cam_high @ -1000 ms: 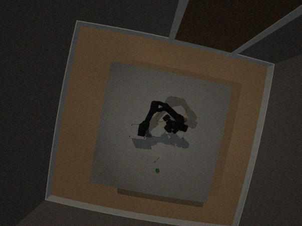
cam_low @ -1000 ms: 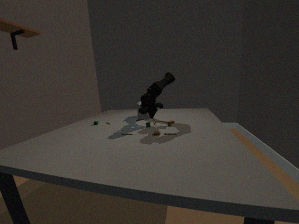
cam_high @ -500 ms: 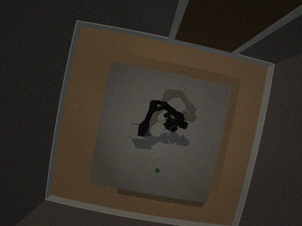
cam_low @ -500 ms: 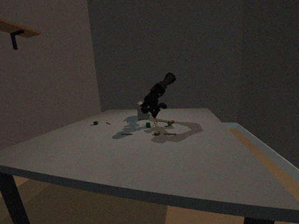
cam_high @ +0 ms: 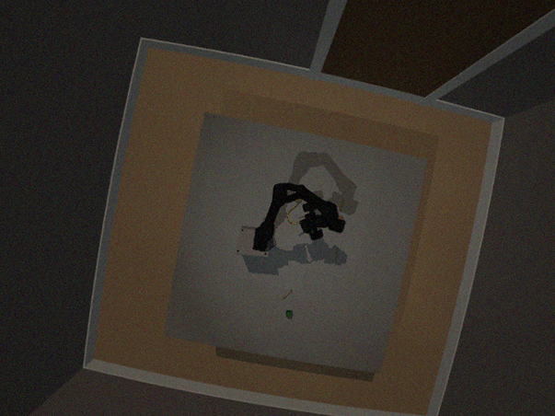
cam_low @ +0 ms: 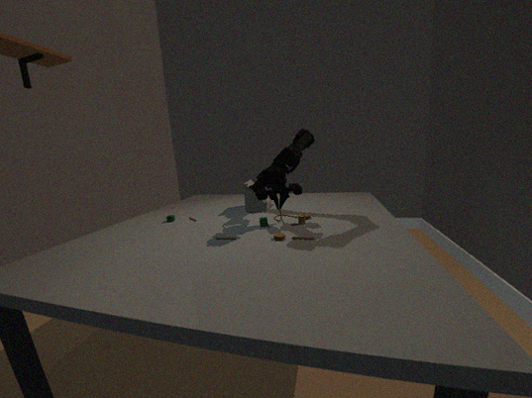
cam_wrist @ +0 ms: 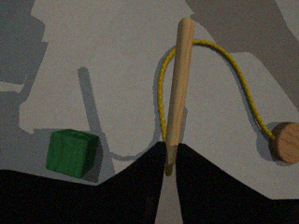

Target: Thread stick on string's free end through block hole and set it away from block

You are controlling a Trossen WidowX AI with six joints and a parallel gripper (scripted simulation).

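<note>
The wooden disc is 19 cm ahead of my gripper tip, 5 cm below it and 3 cm to the left of it. The rest, counted from my gripper tip: green cube: 6 cm to the right, 5 cm ahead, 4 cm below; thin wooden stick: 1 cm to the right, 1 cm behind, 1 cm above.
</note>
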